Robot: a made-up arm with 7 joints.
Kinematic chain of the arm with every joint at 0, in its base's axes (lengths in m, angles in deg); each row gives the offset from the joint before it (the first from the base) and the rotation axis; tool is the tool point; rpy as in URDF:
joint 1: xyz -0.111 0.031 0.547 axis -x
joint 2: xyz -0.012 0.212 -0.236 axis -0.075 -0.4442 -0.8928
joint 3: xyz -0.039 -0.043 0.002 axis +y
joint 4: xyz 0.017 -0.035 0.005 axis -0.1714 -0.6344 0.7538
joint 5: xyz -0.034 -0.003 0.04 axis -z
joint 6: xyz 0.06 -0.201 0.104 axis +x
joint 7: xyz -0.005 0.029 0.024 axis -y
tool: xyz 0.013 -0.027 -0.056 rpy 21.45 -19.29 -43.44
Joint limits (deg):
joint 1: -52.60..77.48
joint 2: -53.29..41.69
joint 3: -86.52..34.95
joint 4: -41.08..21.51
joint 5: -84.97..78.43
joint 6: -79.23..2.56
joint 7: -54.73..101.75
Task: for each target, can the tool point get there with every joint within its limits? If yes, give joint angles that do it. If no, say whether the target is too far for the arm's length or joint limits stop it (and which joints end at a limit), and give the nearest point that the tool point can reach.
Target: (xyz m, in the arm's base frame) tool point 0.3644 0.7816 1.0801
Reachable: no: too far | nearest point 0.0655 0.4586 0.6926 | short by 0.586 m
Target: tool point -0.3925 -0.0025 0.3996
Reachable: yes | joints 24.05 21.47 -9.90 -30.31 30.65 -28.47 -9.86
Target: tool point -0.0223 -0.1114 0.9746
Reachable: no: joint limits stop it (at a limit: joint 1, joint 4, joint 6, joint 7) | nearest point -0.0665 -0.1362 0.6785 | short by 0.300 m
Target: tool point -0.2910 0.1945 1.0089
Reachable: no: joint limits stop it (at a limit: joint 1, joint 2, joint 5, joint 6, joint 7) | nearest point -0.2577 0.2500 0.8011 | short by 0.218 m
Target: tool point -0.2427 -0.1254 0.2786
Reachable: yes | joints 12.22 -18.33 -73.65 -8.12 35.70 -21.24 -27.68
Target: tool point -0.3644 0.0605 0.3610
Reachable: yes | joints -13.92 3.09 -30.68 -20.54 39.05 -22.04 -26.28
